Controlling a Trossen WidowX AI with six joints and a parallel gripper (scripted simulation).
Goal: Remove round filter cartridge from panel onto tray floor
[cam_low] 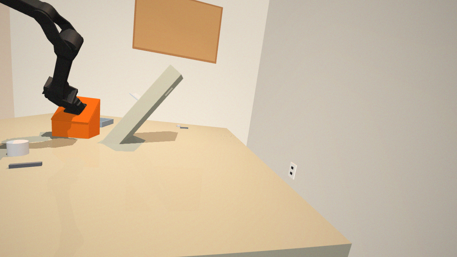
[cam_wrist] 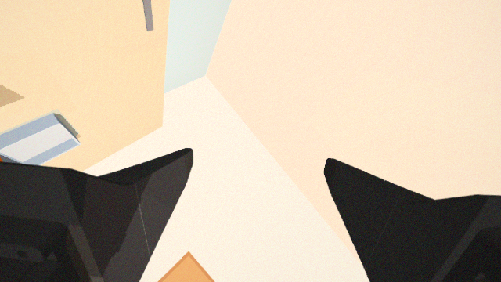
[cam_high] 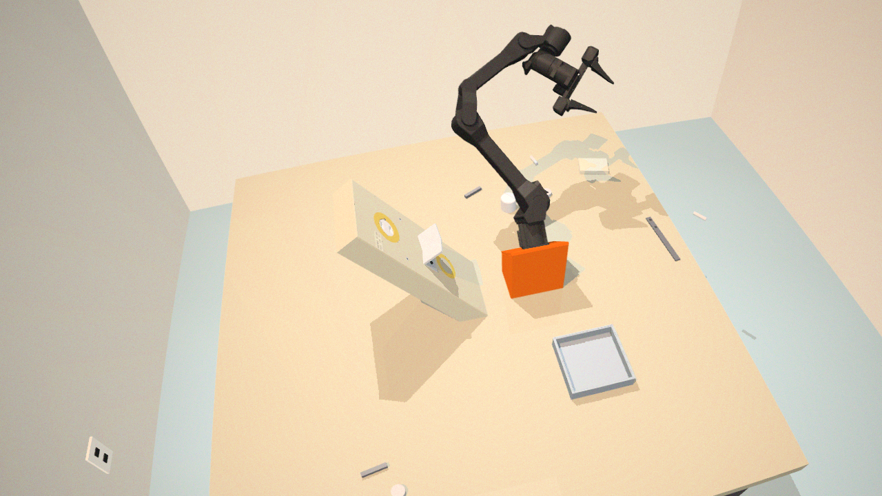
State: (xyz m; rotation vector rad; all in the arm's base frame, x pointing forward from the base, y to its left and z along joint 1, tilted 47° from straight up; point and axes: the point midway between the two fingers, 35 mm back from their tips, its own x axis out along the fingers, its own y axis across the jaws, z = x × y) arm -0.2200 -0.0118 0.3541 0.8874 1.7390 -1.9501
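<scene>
Now: gripper tip 580 mm short of the white round filter cartridge, 280 mm to the right of it and 90 mm above it. Round my gripper tip: flat block (360 mm below, 160 mm to the right, 50 mm behind); then grey tray (520 mm to the left, 360 mm below, 130 mm ahead).
</scene>
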